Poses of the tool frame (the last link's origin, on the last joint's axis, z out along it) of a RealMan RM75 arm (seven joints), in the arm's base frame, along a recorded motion.
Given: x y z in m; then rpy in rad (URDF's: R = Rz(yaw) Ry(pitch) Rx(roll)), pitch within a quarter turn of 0, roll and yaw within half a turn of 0.
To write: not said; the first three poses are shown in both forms.
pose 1, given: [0.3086 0.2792 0.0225 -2.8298 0.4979 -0.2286]
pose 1, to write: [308.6 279.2 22.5 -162.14 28.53 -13.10]
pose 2, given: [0.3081 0.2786 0.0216 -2.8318 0.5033 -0.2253]
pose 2, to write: [308.1 278.6 21.6 -162.25 28.84 -12.91]
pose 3, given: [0.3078 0.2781 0.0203 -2.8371 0.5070 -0.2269]
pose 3, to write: [307.8 278.1 20.3 -162.55 29.05 -13.00]
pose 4, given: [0.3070 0.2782 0.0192 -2.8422 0.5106 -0.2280]
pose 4, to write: [307.0 278.2 19.2 -162.85 29.26 -13.06]
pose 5, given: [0.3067 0.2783 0.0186 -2.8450 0.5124 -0.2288]
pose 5, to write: [306.7 278.3 18.6 -163.01 29.36 -13.11]
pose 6, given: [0.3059 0.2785 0.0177 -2.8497 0.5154 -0.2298]
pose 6, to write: [305.9 278.5 17.7 -163.28 29.53 -13.17]
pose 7, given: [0.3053 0.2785 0.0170 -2.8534 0.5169 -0.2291]
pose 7, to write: [305.3 278.5 17.0 -163.49 29.62 -13.13]
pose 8, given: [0.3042 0.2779 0.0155 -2.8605 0.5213 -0.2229]
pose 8, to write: [304.2 277.9 15.5 -163.89 29.87 -12.77]
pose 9, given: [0.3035 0.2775 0.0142 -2.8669 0.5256 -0.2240]
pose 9, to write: [303.5 277.5 14.2 -164.26 30.11 -12.83]
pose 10, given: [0.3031 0.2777 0.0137 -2.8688 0.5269 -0.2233]
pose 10, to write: [303.1 277.7 13.7 -164.37 30.19 -12.79]
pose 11, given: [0.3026 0.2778 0.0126 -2.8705 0.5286 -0.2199]
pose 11, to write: [302.6 277.8 12.6 -164.47 30.29 -12.60]
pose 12, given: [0.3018 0.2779 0.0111 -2.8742 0.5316 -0.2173]
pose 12, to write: [301.8 277.9 11.1 -164.68 30.46 -12.45]
